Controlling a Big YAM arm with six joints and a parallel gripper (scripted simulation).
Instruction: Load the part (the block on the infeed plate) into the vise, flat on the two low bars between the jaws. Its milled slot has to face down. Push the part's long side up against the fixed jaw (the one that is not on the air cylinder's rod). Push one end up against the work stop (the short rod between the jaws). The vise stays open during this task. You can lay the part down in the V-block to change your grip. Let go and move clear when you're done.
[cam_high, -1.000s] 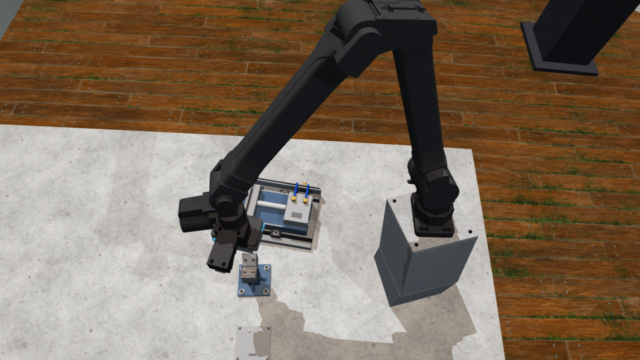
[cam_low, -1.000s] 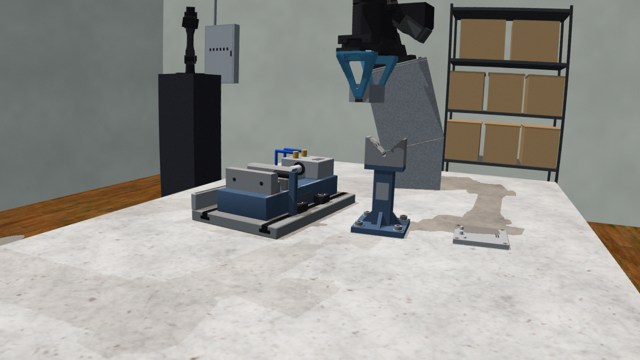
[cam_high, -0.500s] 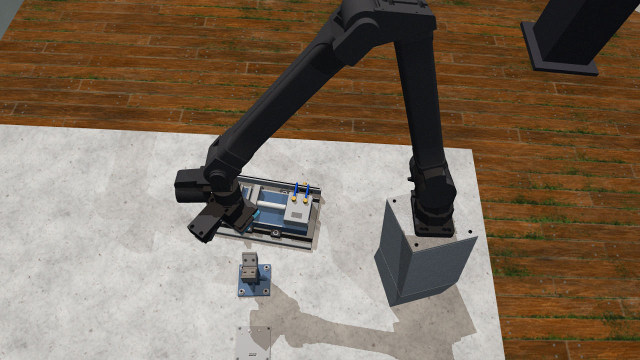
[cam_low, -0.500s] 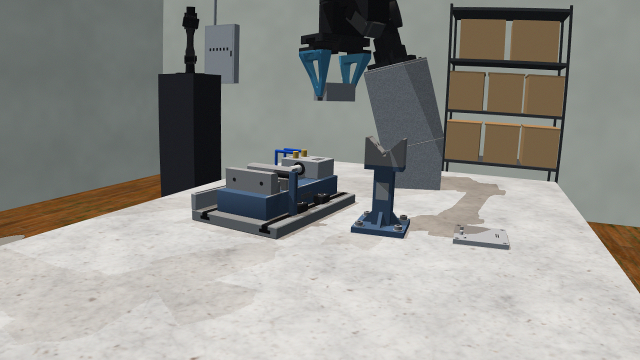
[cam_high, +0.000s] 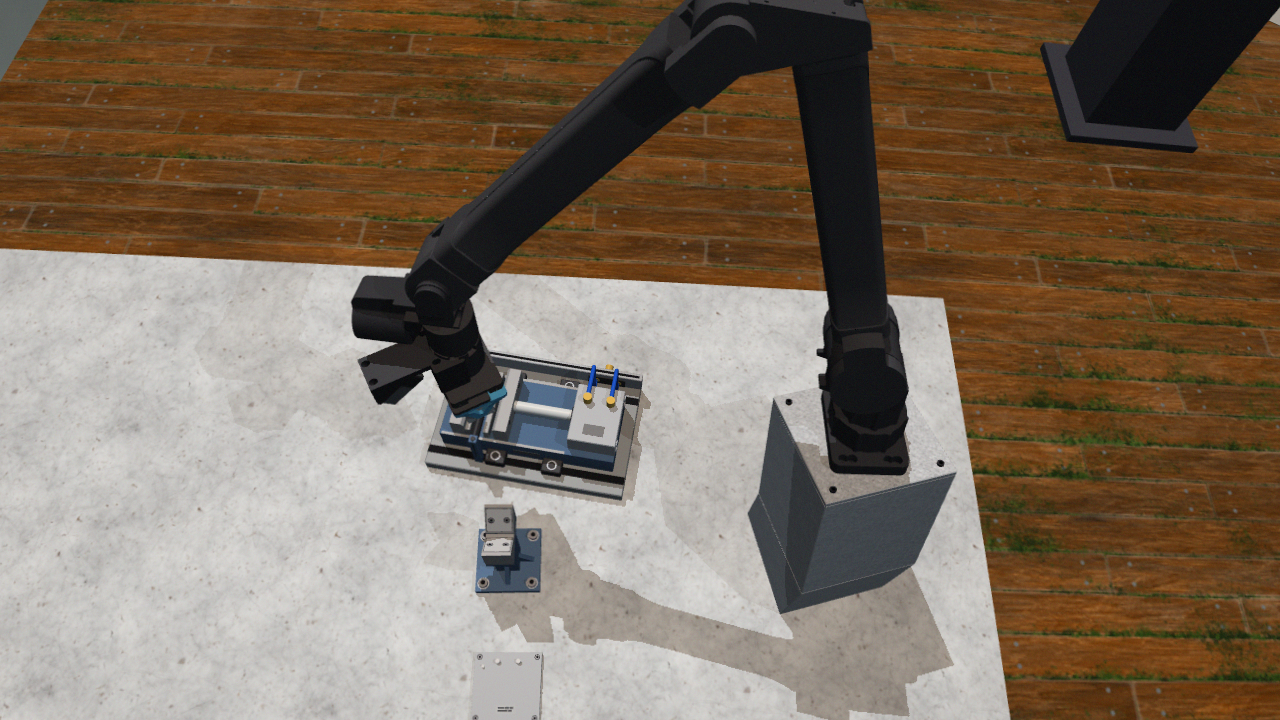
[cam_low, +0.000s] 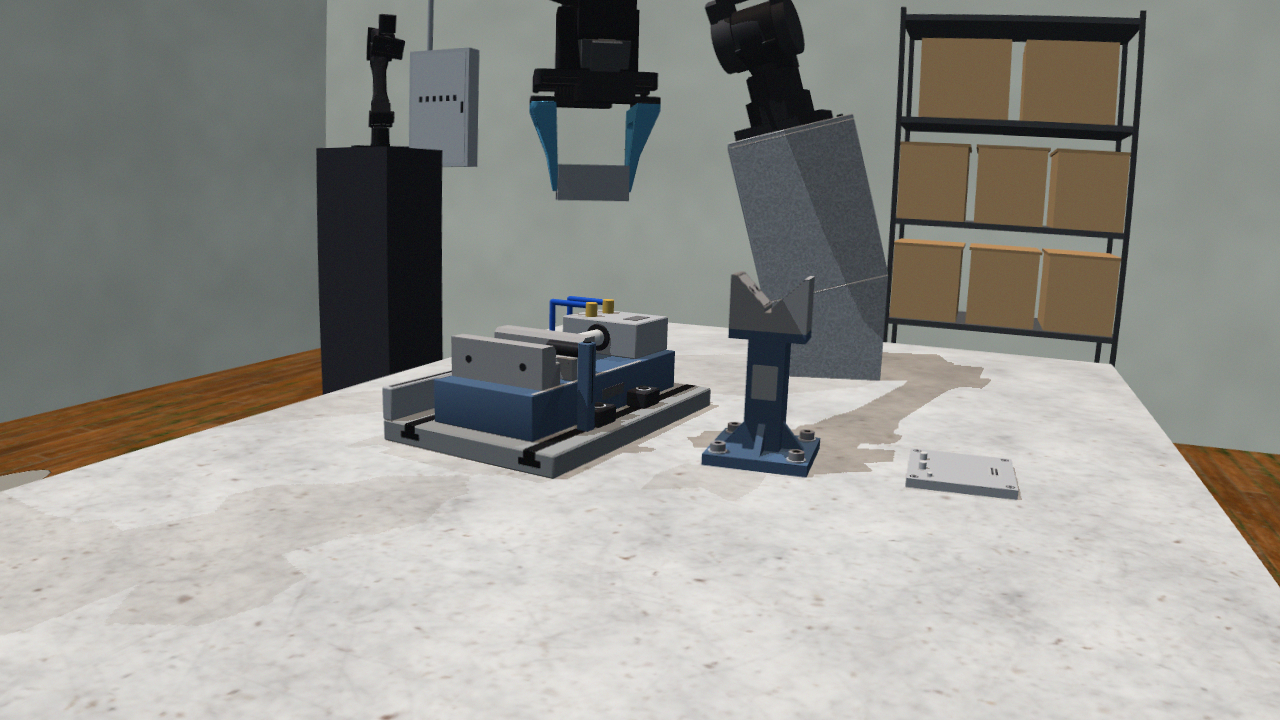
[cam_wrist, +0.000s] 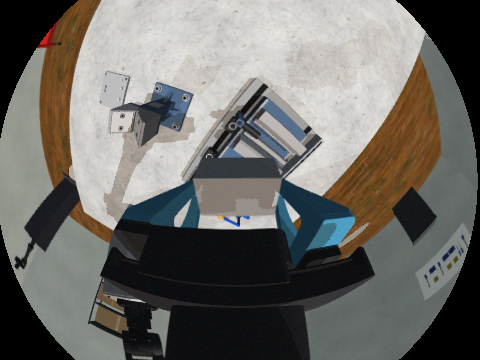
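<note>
Now: the fixed jaw 40 mm ahead of my hand, 70 mm to the right of it and 160 mm below it. Round my hand: work stop: 10 mm ahead, 20 mm to the right, 150 mm below; grey part: 10 mm below; moving jaw: 20 mm behind, 60 mm to the right, 160 mm below.
</note>
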